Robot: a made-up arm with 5 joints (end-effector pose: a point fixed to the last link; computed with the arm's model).
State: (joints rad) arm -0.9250 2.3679 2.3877 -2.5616 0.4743
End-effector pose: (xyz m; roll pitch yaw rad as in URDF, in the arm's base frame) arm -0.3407 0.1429 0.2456 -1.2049 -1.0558 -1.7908
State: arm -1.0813 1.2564 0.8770 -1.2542 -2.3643
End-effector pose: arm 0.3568 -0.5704 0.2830 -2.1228 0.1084 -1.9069
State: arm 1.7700 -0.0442 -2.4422 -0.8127 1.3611
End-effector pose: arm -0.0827 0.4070 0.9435 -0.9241 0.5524 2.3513
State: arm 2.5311 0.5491 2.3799 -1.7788 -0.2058
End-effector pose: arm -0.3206 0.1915 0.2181 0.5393 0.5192 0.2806
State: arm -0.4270 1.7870 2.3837 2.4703 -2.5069
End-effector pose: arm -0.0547 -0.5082 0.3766 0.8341 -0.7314 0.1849
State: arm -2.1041 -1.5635 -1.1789 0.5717 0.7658
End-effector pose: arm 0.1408 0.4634 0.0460 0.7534 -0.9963 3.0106
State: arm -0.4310 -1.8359 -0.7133 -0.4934 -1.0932
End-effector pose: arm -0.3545 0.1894 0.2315 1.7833 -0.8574 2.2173
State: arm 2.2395 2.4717 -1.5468 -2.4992 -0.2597
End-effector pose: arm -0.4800 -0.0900 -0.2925 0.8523 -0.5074 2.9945
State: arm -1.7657 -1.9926 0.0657 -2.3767 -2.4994
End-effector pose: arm 0.3082 0.7129 0.3052 0.7218 1.2259 1.5108
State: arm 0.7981 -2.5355 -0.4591 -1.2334 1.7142
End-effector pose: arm -0.3878 -0.4409 0.3448 -1.8635 0.5313 -2.8499
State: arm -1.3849 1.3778 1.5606 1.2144 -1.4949
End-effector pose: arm -0.2199 -0.4666 0.5489 1.4410 0.3514 0.1246
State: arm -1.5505 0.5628 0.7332 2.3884 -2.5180
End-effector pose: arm -0.2107 -0.4912 1.1366 0.0213 0.0406 1.1152
